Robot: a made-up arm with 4 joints. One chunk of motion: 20 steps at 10 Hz.
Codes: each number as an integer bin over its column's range. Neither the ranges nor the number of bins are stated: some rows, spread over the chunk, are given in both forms.
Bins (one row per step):
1: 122 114 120 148 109 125
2: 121 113 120 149 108 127
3: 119 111 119 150 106 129
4: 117 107 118 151 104 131
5: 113 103 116 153 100 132
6: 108 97 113 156 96 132
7: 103 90 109 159 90 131
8: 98 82 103 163 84 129
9: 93 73 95 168 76 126
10: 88 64 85 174 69 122
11: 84 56 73 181 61 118
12: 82 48 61 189 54 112
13: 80 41 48 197 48 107
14: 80 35 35 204 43 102
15: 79 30 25 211 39 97
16: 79 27 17 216 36 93
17: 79 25 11 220 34 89
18: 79 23 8 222 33 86
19: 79 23 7 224 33 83
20: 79 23 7 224 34 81
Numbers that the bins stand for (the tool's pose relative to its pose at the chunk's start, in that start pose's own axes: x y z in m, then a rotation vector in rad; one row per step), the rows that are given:
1: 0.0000 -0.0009 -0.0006 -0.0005 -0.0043 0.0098
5: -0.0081 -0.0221 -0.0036 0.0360 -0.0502 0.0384
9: -0.0261 -0.0797 -0.0192 0.1454 -0.1725 0.0139
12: -0.0360 -0.1278 -0.0445 0.2986 -0.2847 -0.0432
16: -0.0387 -0.1681 -0.0773 0.4955 -0.3765 -0.1207
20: -0.0387 -0.1758 -0.0848 0.5539 -0.3867 -0.1696
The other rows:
2: -0.0009 -0.0029 -0.0006 0.0068 -0.0094 0.0180
3: -0.0027 -0.0067 -0.0013 0.0141 -0.0196 0.0261
4: -0.0045 -0.0144 -0.0021 0.0214 -0.0298 0.0343
6: -0.0126 -0.0336 -0.0058 0.0579 -0.0706 0.0384
7: -0.0171 -0.0471 -0.0088 0.0798 -0.1012 0.0343
8: -0.0216 -0.0624 -0.0133 0.1089 -0.1318 0.0261
10: -0.0306 -0.0970 -0.0267 0.1892 -0.2082 -0.0024
11: -0.0342 -0.1124 -0.0356 0.2402 -0.2490 -0.0187
13: -0.0378 -0.1412 -0.0542 0.3569 -0.3153 -0.0636
14: -0.0378 -0.1527 -0.0639 0.4080 -0.3408 -0.0840
15: -0.0387 -0.1624 -0.0714 0.4591 -0.3612 -0.1044
17: -0.0387 -0.1720 -0.0818 0.5247 -0.3867 -0.1370
18: -0.0387 -0.1758 -0.0840 0.5393 -0.3918 -0.1493
19: -0.0387 -0.1758 -0.0848 0.5539 -0.3918 -0.1615

